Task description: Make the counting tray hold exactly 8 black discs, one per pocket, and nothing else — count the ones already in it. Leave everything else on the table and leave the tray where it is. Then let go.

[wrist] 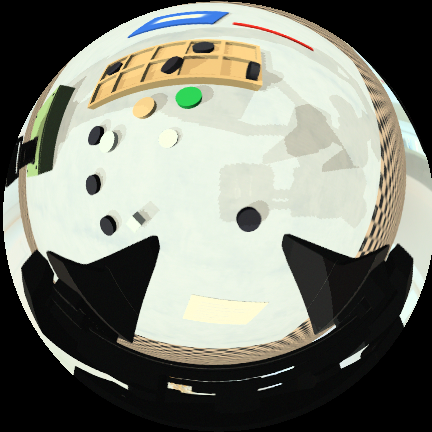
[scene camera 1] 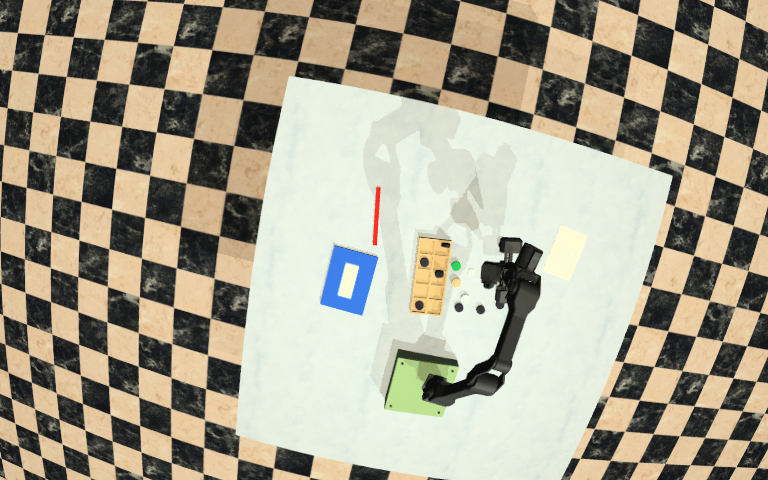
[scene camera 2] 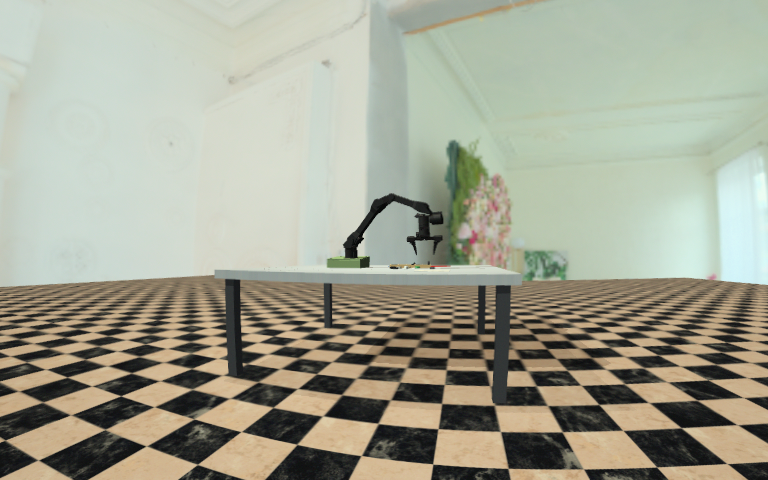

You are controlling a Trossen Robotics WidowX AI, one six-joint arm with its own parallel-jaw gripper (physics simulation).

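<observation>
The wooden counting tray [scene camera 1: 428,287] [wrist: 220,82] holds several black discs, one of them [scene camera 1: 424,262] [wrist: 203,47] in a pocket. Another black disc [scene camera 1: 438,273] [wrist: 171,65] looks tilted, and the disc at the tray's far end [scene camera 1: 445,245] [wrist: 253,70] leans steeply. A further disc [scene camera 1: 419,305] [wrist: 114,68] is near the base end. Loose black discs [wrist: 95,135] [wrist: 93,184] [wrist: 108,225] lie on the table, and a separate black disc [wrist: 248,219] lies beyond the fingertips, nearer the right finger. My gripper [scene camera 2: 425,254] [wrist: 221,241] is wide open, empty and above the table; the arm hides some discs in scene camera 1.
A green disc [scene camera 1: 455,265] [wrist: 188,97], a tan disc [scene camera 1: 455,281] [wrist: 144,107] and white discs [wrist: 168,138] [wrist: 108,141] lie beside the tray. A small pale block [wrist: 136,220], a cream card [scene camera 1: 565,253], a blue frame [scene camera 1: 331,277] and a red stick [scene camera 1: 376,216] are also there.
</observation>
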